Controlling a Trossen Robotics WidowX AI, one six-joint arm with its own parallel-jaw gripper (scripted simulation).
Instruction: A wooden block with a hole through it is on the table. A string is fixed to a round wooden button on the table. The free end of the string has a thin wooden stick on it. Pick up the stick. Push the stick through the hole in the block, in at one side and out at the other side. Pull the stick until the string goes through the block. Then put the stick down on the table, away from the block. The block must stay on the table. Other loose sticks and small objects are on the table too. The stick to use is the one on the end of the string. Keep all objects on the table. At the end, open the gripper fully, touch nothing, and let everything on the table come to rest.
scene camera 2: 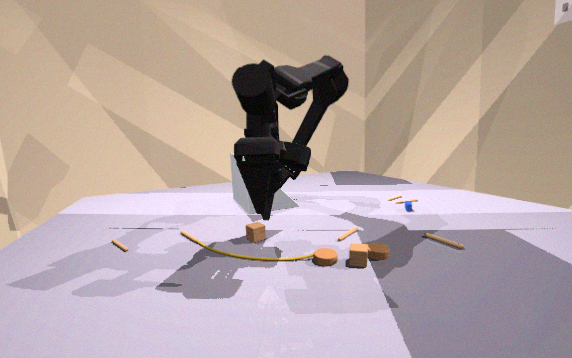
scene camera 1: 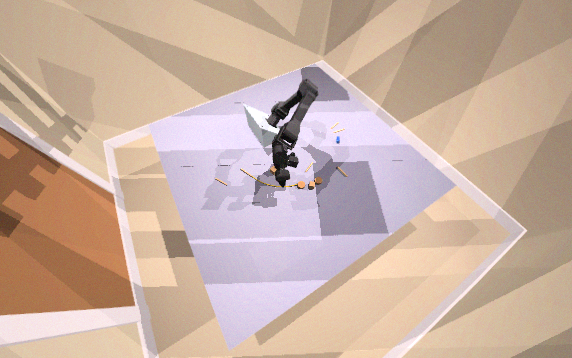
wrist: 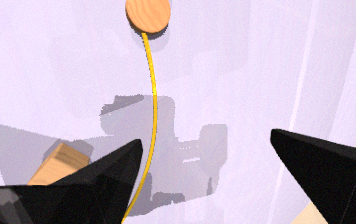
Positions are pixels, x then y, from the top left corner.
Labels:
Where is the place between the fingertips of the gripper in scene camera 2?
At 263,217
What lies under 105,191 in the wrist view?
The gripper.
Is the gripper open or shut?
Open.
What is the gripper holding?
Nothing.

